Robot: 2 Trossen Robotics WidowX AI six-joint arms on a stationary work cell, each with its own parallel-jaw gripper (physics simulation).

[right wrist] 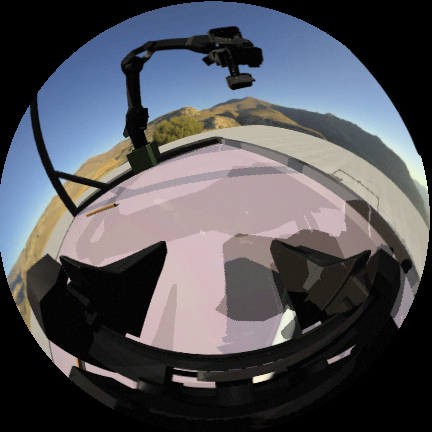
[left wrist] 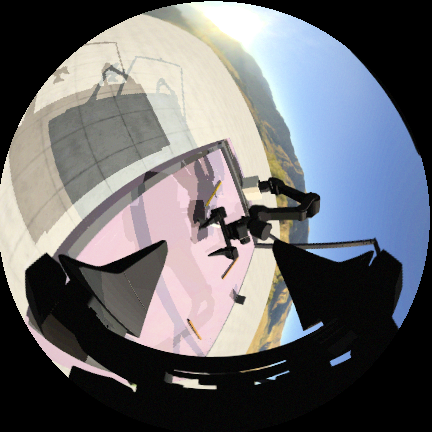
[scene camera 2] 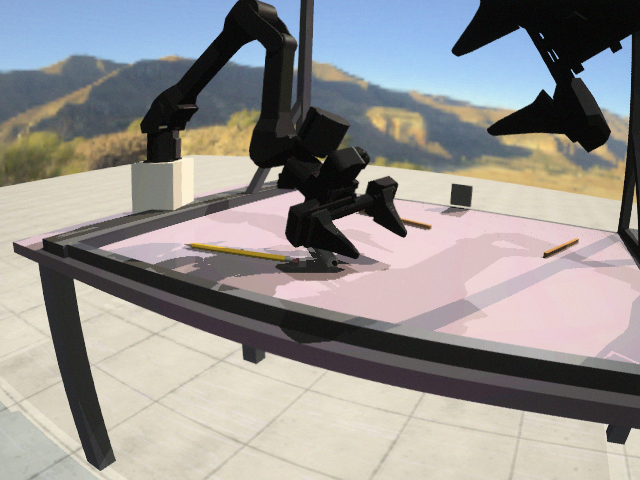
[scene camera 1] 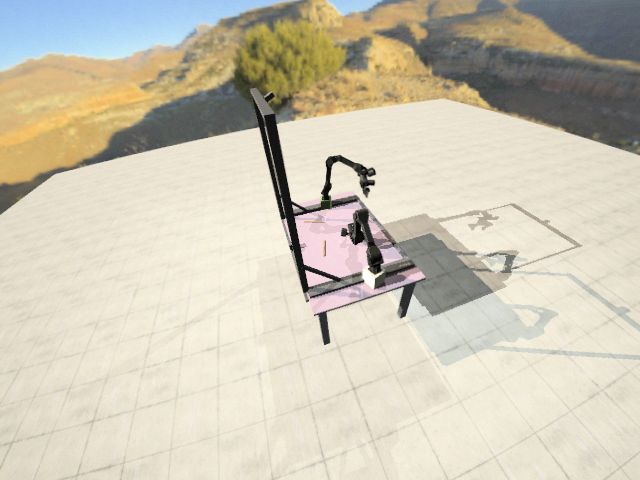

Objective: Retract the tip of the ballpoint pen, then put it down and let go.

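Where they show: left gripper, fingertip midpoint: [right wrist: 249, 62] [left wrist: 221, 246] [scene camera 2: 471, 90] [scene camera 1: 366, 195]; right gripper, fingertip midpoint: [right wrist: 219, 246] [left wrist: 202, 242] [scene camera 2: 383, 245]; left arm's base at its link origin: [right wrist: 140, 146] [scene camera 1: 325, 198]; right arm's base at its link origin: [left wrist: 259, 186] [scene camera 2: 162, 160] [scene camera 1: 374, 269].
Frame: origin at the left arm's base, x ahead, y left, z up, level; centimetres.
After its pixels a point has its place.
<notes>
The ballpoint pen, a grey-white barrel [scene camera 2: 326, 257] {x 49.0, y 24.6, z -7.6 cm} [right wrist: 285, 330] {x 52.2, y 21.3, z -7.2 cm}, lies on the pink table beneath my right gripper. One finger partly hides it in the right wrist view, and whether its tip is out cannot be seen. My right gripper [scene camera 2: 381, 245] {x 44.2, y 18.5, z -6.1 cm} [left wrist: 202, 242] {x 44.2, y 18.5, z -6.1 cm} [right wrist: 219, 246] {x 44.2, y 18.5, z -6.1 cm} is open and empty, low over the table; the pen lies beside and below one finger, not between the fingertips. My left gripper [scene camera 2: 471, 93] {x 26.3, y 32.0, z 14.5 cm} is open and empty, high above the table, far from the pen.
A yellow pencil [scene camera 2: 237, 251] {x 60.0, y 30.9, z -7.9 cm} [left wrist: 214, 193] {x 59.6, y 30.6, z -7.7 cm} lies close to the pen. Two orange-brown sticks [scene camera 1: 314, 221] {x 23.8, y -11.9, z -7.7 cm} [scene camera 1: 324, 248] {x 59.0, y -5.1, z -7.7 cm} lie farther off toward the tall black frame [scene camera 1: 281, 180] {x 97.0, y -19.4, z 69.6 cm}. A dark rail [scene camera 2: 361, 330] {x 31.1, y 40.6, z -6.8 cm} runs along the table edge. A small dark box [scene camera 2: 461, 195] {x 54.3, y -29.6, z -5.2 cm} shows beyond the far edge.
</notes>
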